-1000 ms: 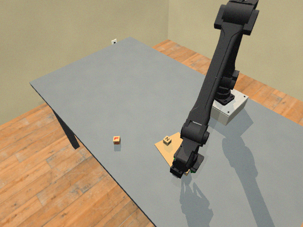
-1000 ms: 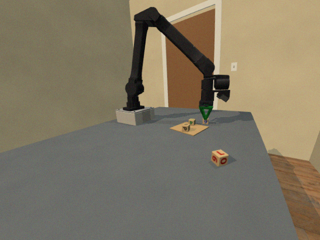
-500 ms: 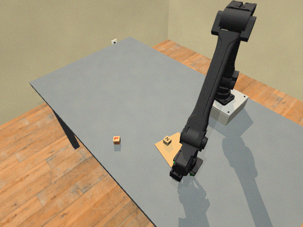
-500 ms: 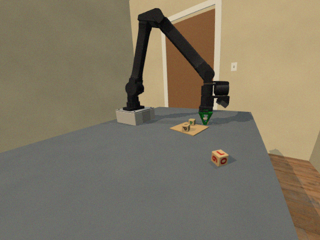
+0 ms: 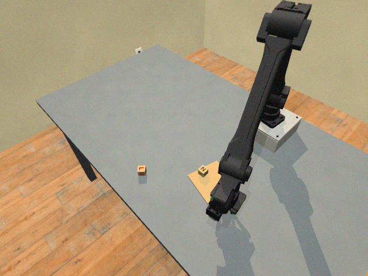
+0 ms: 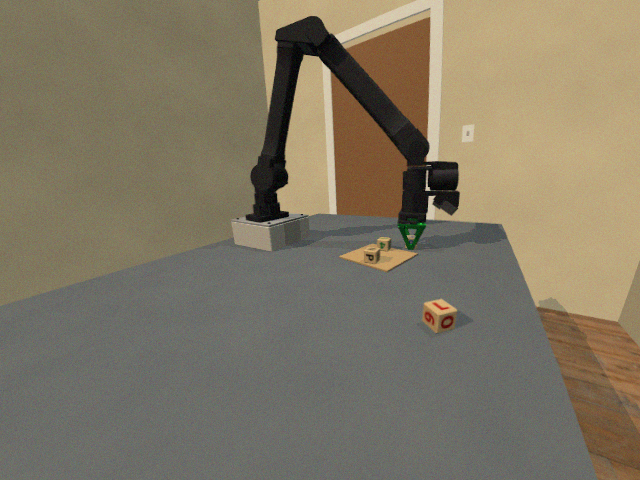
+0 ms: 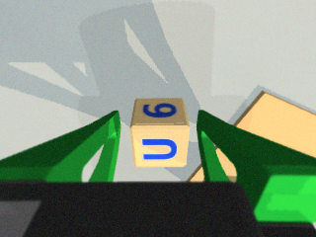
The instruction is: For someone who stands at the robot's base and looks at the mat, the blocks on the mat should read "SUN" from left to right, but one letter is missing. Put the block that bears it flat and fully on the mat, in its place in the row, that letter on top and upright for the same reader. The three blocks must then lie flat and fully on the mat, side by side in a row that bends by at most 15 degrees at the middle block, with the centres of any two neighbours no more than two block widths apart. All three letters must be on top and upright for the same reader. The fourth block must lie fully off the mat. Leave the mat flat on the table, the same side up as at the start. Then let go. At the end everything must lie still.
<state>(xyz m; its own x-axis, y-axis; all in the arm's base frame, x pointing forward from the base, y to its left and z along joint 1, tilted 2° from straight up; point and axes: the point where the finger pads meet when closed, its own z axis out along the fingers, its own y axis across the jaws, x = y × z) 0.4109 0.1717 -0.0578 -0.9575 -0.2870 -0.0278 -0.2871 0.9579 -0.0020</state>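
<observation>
My gripper is now 1 cm below the block. From my hand the other things lie so: tan mat (11 cm to the right, 4 cm behind, 1 cm below).
</observation>
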